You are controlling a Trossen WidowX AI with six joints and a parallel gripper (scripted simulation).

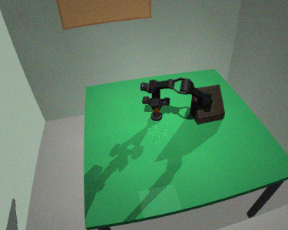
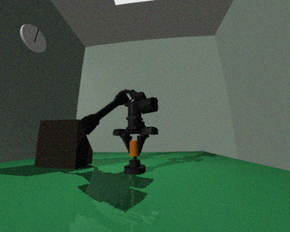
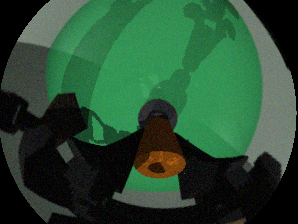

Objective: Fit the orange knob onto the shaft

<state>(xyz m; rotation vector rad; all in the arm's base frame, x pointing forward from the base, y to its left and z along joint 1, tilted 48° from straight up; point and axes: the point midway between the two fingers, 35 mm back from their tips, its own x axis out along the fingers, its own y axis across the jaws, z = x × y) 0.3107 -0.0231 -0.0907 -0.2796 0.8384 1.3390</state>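
Now: the orange knob 20 mm above my gripper tip. From my gripper tip the other things lie so: dark round pedestal 40 mm below.
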